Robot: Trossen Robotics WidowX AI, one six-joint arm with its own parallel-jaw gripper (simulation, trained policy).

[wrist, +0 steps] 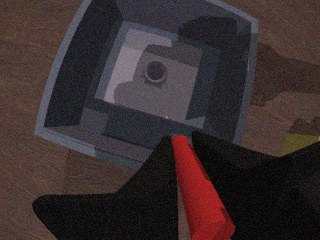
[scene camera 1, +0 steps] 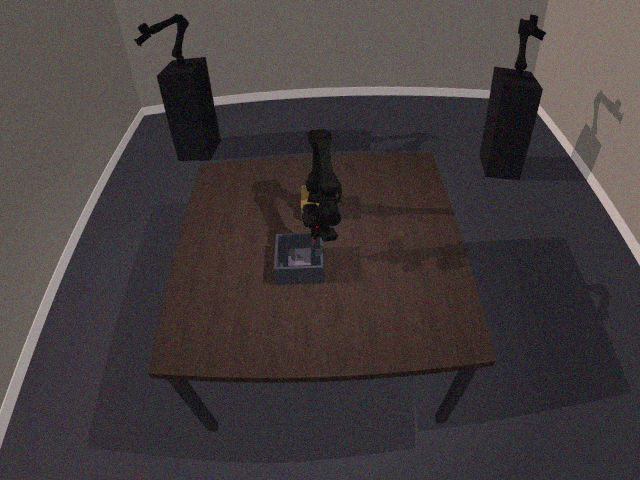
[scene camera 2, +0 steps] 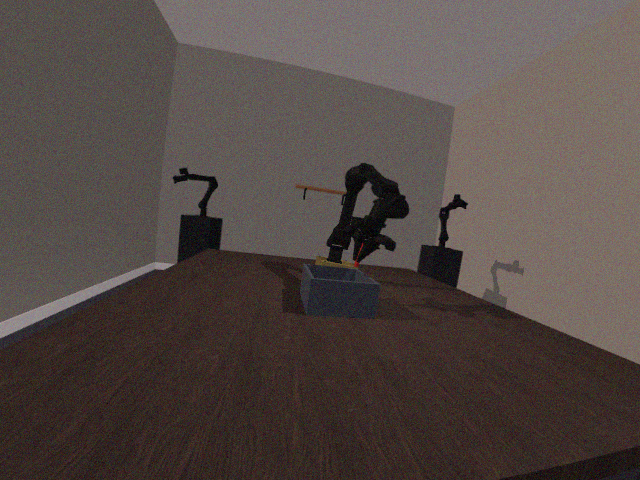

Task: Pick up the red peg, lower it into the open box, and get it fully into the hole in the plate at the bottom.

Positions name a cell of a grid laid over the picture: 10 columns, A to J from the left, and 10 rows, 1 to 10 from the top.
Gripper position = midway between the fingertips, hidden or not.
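Note:
There is a pale plate (wrist: F3) in this scene, and a grey-blue box (scene camera 2: F7) that I can also see in the wrist view (wrist: C5) and in scene camera 1 (scene camera 1: E6). Scene camera 2 does not show the pale plate, which is hidden by the grey-blue box. As for my gripper (scene camera 2: F6), I see it in the wrist view (wrist: F6) and in scene camera 1 (scene camera 1: E5) too.

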